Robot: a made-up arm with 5 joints. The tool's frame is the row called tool.
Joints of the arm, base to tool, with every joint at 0 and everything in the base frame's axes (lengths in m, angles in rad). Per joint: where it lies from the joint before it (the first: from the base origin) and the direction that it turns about. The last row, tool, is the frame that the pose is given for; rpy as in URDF.
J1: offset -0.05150 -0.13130 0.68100 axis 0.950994 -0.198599 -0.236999
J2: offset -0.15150 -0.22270 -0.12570 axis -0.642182 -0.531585 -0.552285
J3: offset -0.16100 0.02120 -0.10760 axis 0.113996 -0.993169 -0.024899
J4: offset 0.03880 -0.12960 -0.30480 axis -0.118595 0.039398 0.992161
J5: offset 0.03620 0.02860 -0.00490 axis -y
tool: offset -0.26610 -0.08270 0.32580 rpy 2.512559 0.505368 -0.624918
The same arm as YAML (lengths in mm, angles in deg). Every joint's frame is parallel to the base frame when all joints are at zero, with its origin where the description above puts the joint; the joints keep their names.
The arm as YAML. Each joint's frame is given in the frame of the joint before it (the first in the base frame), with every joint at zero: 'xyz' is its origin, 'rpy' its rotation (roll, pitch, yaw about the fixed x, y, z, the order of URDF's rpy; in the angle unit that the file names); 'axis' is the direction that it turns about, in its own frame. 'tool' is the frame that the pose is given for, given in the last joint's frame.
units:
  length: mm
  angle: deg
joints:
  - name: J1
    type: revolute
    origin:
      xyz: [-51.5, -131.3, 681.0]
      rpy: [0.0, 0.0, 0.0]
    axis: [0.950994, -0.198599, -0.236999]
  - name: J2
    type: revolute
    origin:
      xyz: [-151.5, -222.7, -125.7]
      rpy: [0.0, 0.0, 0.0]
    axis: [-0.642182, -0.531585, -0.552285]
  - name: J3
    type: revolute
    origin:
      xyz: [-161.0, 21.2, -107.6]
      rpy: [0.0, 0.0, 0.0]
    axis: [0.113996, -0.993169, -0.024899]
  - name: J4
    type: revolute
    origin:
      xyz: [38.8, -129.6, -304.8]
      rpy: [0.0, 0.0, 0.0]
    axis: [-0.118595, 0.039398, 0.992161]
  - name: J5
    type: revolute
    origin:
      xyz: [36.2, 28.6, -4.9]
      rpy: [0.0, 0.0, 0.0]
    axis: [0.0, -1.0, 0.0]
tool:
  origin:
    xyz: [-266.1, -82.7, 325.8]
    rpy: [143.96, 28.96, -35.81]

